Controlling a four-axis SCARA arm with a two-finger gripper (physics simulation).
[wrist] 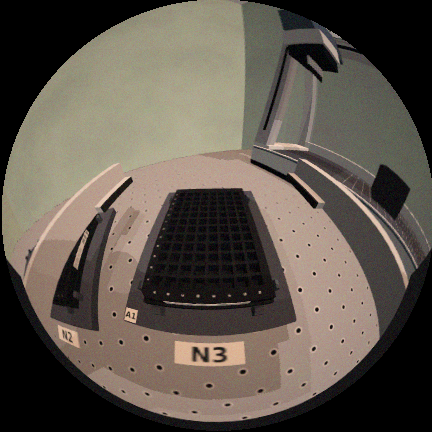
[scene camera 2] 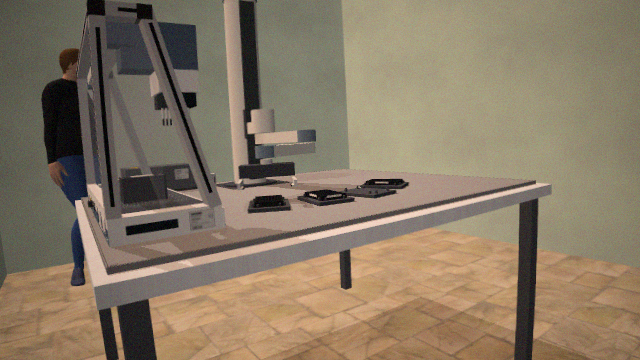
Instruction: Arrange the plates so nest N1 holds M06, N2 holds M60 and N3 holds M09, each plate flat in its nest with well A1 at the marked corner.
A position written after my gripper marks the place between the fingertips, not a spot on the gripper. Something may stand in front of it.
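My gripper point(scene camera 2: 267, 184) is visible, and so is a nest N3 point(wrist: 230, 321), plus there's a nest N2 point(wrist: 85, 316).
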